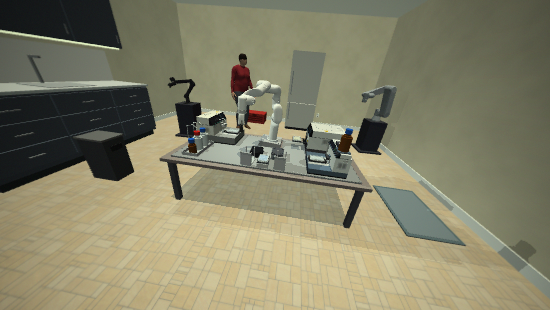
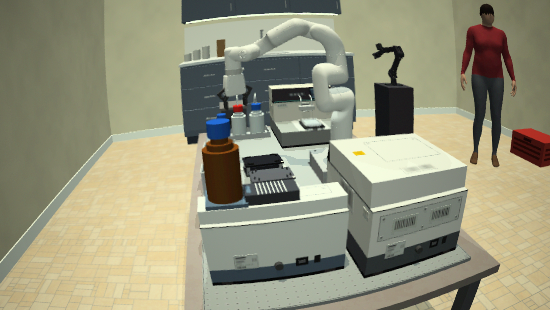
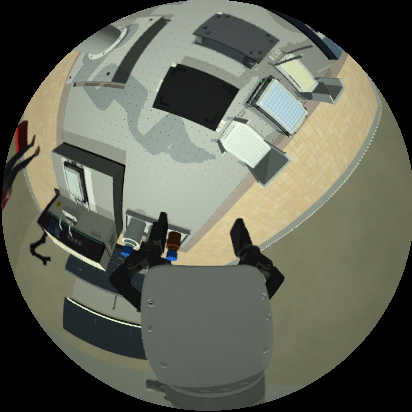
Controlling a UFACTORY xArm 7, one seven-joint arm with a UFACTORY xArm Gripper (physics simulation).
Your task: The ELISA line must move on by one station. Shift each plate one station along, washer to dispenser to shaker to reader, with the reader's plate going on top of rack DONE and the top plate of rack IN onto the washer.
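Frame: origin at the arm's base, x ahead, y left, z up, level; millimetres.
Where they show: gripper, fingertip midpoint: (image 1: 241,130) (image 2: 235,107) (image 3: 200,222); arm's base, link origin: (image 1: 272,139).
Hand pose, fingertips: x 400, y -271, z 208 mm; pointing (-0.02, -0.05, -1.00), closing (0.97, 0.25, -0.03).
Things, the pixels of their top centre, and the offset from my fingertips. "spot": a spot on its surface instead.
- pale plate, top centre: (image 3: 71,185) (image 2: 311,121) (image 1: 232,130) dx -418, dy -205, dz -152 mm
- blue-based dispenser, surface spot: (image 1: 325,170) spot: dx +196, dy +771, dz -210 mm
- bluish plate, top centre: (image 3: 286,106) (image 1: 263,157) dx +110, dy +230, dz -193 mm
- white plate, top centre: (image 3: 247,145) dx +97, dy +86, dz -227 mm
- yellowish plate, top centre: (image 3: 300,73) dx +120, dy +384, dz -240 mm
- reader, top centre: (image 2: 397,152) (image 1: 327,128) dx -347, dy +859, dz +8 mm
- tall amber bottle, surface spot: (image 2: 221,172) spot: dx +144, dy +935, dz +45 mm
My gripper (image 2: 235,105) (image 3: 200,222) is open and empty, high above the table near the bottles. A pale plate (image 1: 231,131) (image 2: 311,123) (image 3: 75,182) sits on the left machine, which looks like the washer (image 1: 212,119) (image 3: 80,225). Another plate (image 1: 317,158) lies on the blue-based dispenser (image 1: 325,170). A bluish plate (image 1: 263,158) (image 3: 281,106) lies on the shaker between two grey racks (image 1: 280,161) (image 3: 275,164). A white plate (image 3: 245,144) and a yellowish plate (image 3: 298,74) are in those racks; I cannot tell which is IN. A plate (image 1: 297,139) is beside the reader (image 1: 327,131) (image 2: 400,150).
A tray of bottles stands by the washer, with a red-capped bottle (image 2: 238,121) and an amber bottle (image 3: 174,241). A tall amber bottle (image 1: 345,142) (image 2: 221,172) stands on the dispenser. A black flat stand (image 3: 195,97) and a dark grey one (image 3: 235,37) are mid-table.
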